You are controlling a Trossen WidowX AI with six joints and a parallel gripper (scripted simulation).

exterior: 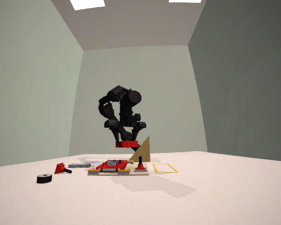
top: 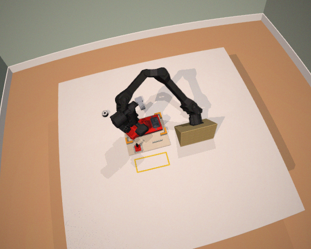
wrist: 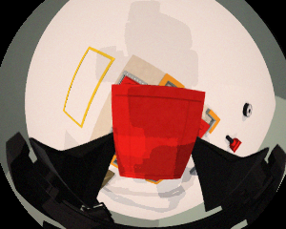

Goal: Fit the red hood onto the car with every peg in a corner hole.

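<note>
My gripper tip is now 9 cm above the grey engine block, 6 cm to the left of it and 2 cm past it. Also, from my gripper tip: red hood: right at my gripper tip; black wheel: 24 cm to the right, 15 cm ahead, 10 cm below; black post: 8 cm below, 6 cm to the left, 1 cm ahead.
</note>
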